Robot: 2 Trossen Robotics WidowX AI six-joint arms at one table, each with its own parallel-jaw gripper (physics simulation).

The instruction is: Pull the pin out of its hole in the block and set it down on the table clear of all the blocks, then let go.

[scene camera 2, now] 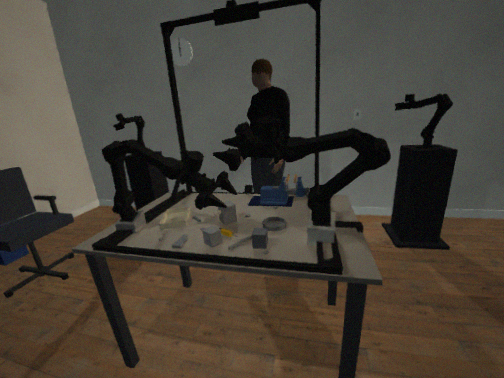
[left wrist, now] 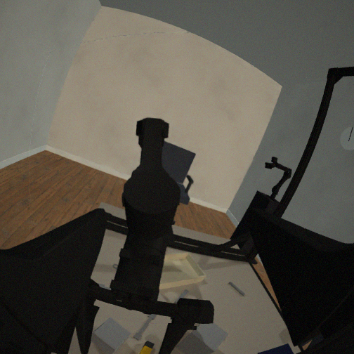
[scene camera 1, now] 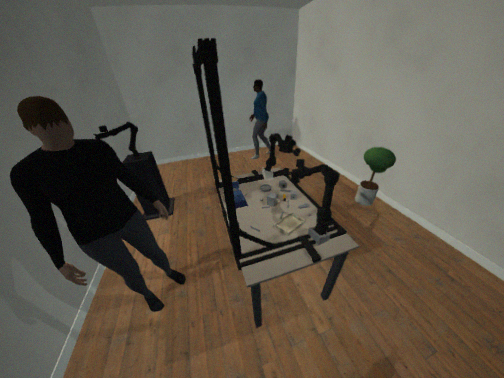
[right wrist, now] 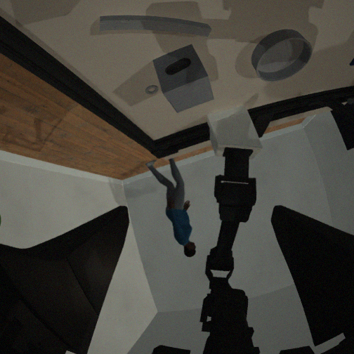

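Where they show: left gripper, fingertip midpoint: (scene camera 2: 217,147) (scene camera 1: 294,153); right gripper, fingertip midpoint: (scene camera 2: 231,200) (scene camera 1: 290,173); left arm's base, link origin: (scene camera 2: 321,219) (scene camera 1: 267,169); right arm's base, link origin: (scene camera 2: 129,217) (scene camera 1: 319,231).
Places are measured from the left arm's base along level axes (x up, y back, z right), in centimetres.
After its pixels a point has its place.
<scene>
Three grey blocks stand on the table: a larger block (scene camera 1: 272,200) @(x -2.8, y -48.5, z 10.5 cm) (scene camera 2: 228,214) @(x -4.2, y -43.0, z 6.6 cm) (left wrist: 205,337), a smaller block (scene camera 1: 293,196) @(x -5.4, y -45.0, z -9.7 cm) (scene camera 2: 212,236) @(x -4.5, y -40.9, z -13.7 cm) (left wrist: 111,334), and a block with a dark slot in its top (scene camera 2: 260,238) @(x -4.6, y -21.8, z -11.0 cm) (right wrist: 182,80). No pin standing in a hole can be made out; the views are dim and small there. My left gripper (scene camera 2: 220,148) @(x 30.2, y -35.0, z -11.8 cm) is open and empty, high above the table. My right gripper (scene camera 2: 229,199) @(x 10.3, y -32.3, z -10.8 cm) (right wrist: 202,214) is open and empty, above the table near the larger block, lower than my left gripper.
A shallow cream tray (scene camera 2: 175,219) @(x -8.7, y -73.0, z 4.7 cm), a grey ring (scene camera 2: 274,220) @(x -8.7, y -22.2, z 13.2 cm) (right wrist: 257,56), a curved grey bar (right wrist: 155,25), a small ring (right wrist: 151,89), a yellow piece (scene camera 2: 227,232) @(x -7.4, y -38.9, z -4.5 cm) (left wrist: 146,348) and a thin grey stick (left wrist: 236,288) lie on the table. A blue holder (scene camera 2: 272,195) @(x -4.1, y -28.3, z 35.1 cm) stands at the back in scene camera 2.
</scene>
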